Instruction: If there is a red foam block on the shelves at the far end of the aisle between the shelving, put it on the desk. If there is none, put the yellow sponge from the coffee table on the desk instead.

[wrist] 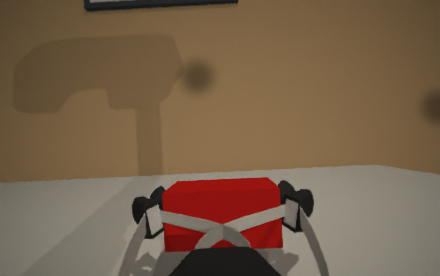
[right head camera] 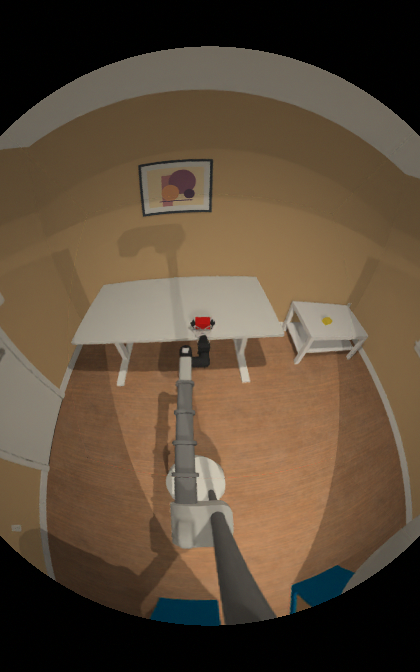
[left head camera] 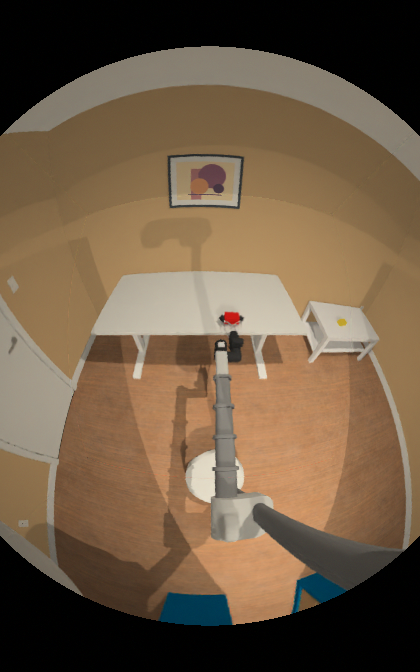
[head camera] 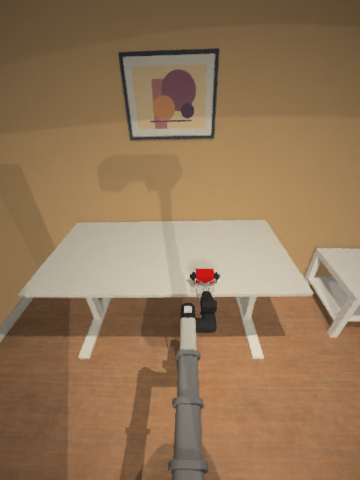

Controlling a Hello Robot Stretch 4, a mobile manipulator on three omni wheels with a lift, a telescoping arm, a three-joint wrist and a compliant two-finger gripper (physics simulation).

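Places are measured from the robot's base along level axes (x left, y ahead, z down), in metres.
Pixels of known places: gripper, between the fingertips: (wrist: 223, 199) (head camera: 204, 273).
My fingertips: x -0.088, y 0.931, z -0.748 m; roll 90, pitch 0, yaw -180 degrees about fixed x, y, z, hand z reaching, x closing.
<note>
Behind a point stands the place of what it marks.
A red foam block (head camera: 204, 275) @(x -0.084, y 0.895, z -0.765 m) (left head camera: 231, 317) (right head camera: 202, 322) (wrist: 222, 197) @(x -0.088, y 0.885, z -0.760 m) is between the two fingertips of my gripper (head camera: 204, 276) @(x -0.088, y 0.931, z -0.748 m) (left head camera: 231, 318) (right head camera: 202, 323) (wrist: 223, 199) @(x -0.088, y 0.931, z -0.748 m), which is shut on it. Both pads meet its sides. The block is low over the front part of the white desk (head camera: 120, 260) @(x 0.415, y 1.100, z -0.692 m) (left head camera: 150, 305) (right head camera: 130, 310) (wrist: 360, 210) @(x -0.285, y 1.065, z -0.692 m), right of the middle. Its underside is hidden, so I cannot tell whether it touches the top. A yellow sponge (left head camera: 342, 322) (right head camera: 327, 320) lies on the white coffee table (head camera: 345, 267) @(x -1.202, y 1.341, z -0.423 m) (left head camera: 324, 320) (right head camera: 307, 320).
The coffee table stands right of the desk. A framed picture (head camera: 216, 95) @(x -0.171, y 1.605, z -1.527 m) hangs on the wall behind the desk. A white door (left head camera: 30, 395) is at the left. Blue furniture tops (left head camera: 197, 607) (right head camera: 187, 611) show at the bottom of both side head views.
</note>
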